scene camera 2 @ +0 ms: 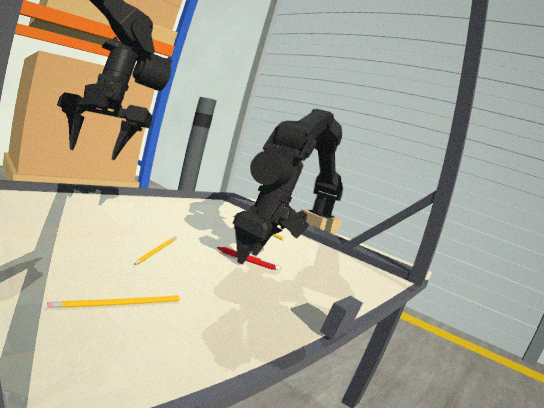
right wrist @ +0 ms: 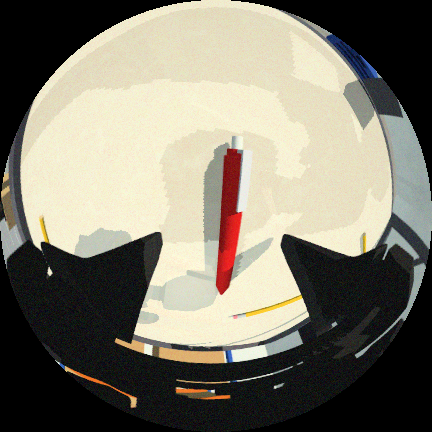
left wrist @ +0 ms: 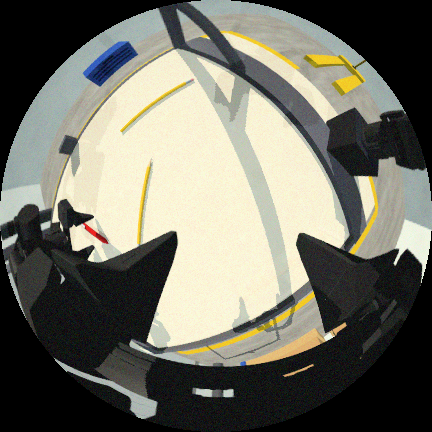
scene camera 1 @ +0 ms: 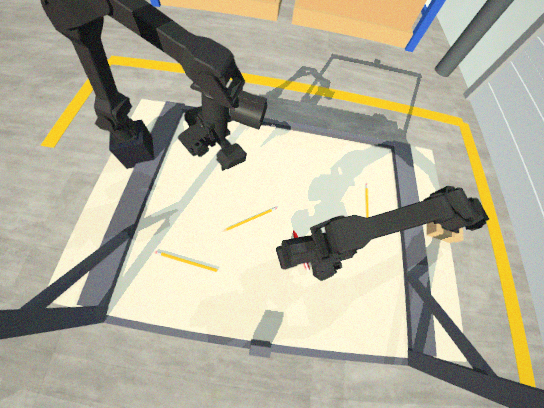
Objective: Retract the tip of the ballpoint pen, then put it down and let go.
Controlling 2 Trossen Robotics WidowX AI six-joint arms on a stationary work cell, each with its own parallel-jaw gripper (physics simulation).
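Pixels of known places: left gripper, fingertip midpoint: (scene camera 2: 91,154) (left wrist: 240,238) (scene camera 1: 213,158); right gripper, fingertip midpoint: (scene camera 2: 247,259) (right wrist: 224,240) (left wrist: 92,231); left arm's base, origin of the base link: (left wrist: 368,140) (scene camera 1: 126,134); right arm's base, origin of the base link: (scene camera 2: 321,214).
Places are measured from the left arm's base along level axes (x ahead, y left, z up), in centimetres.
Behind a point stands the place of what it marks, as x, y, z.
A red ballpoint pen (scene camera 2: 260,261) {43.2, -49.5, -9.7} (left wrist: 95,233) {43.0, -44.8, -9.7} (right wrist: 230,200) {43.9, -49.9, -9.4} with a white clip and white push button lies on the table. In the right wrist view its button end points up the picture and its pointed red end lies between the fingertips; no separate writing tip can be made out. In scene camera 1 most of the pen is hidden under the right arm. My right gripper (right wrist: 224,240) {43.7, -46.6, -10.3} is open and empty, just above the pen, one finger on each side. My left gripper (scene camera 2: 94,154) {24.9, -18.4, 4.2} (left wrist: 240,238) {24.9, -18.4, 4.2} is open and empty, high above the far left part of the table.
One yellow pencil (scene camera 1: 187,261) {10.8, -41.0, -10.0} (scene camera 2: 115,302) {9.8, -40.9, -10.2} (left wrist: 155,103) {10.5, -40.3, -10.3} lies at the near left, another (scene camera 1: 250,219) {31.3, -33.2, -10.0} (scene camera 2: 155,251) {29.8, -33.7, -10.1} (left wrist: 144,202) {30.1, -32.8, -10.2} left of the pen. A third pencil (scene camera 1: 367,200) (right wrist: 267,307) lies beyond the right arm. A dark frame (scene camera 1: 185,339) {6.8, -60.5, -10.6} edges the table, with a small block (scene camera 2: 341,317) {22.2, -67.3, -6.3} on its near side.
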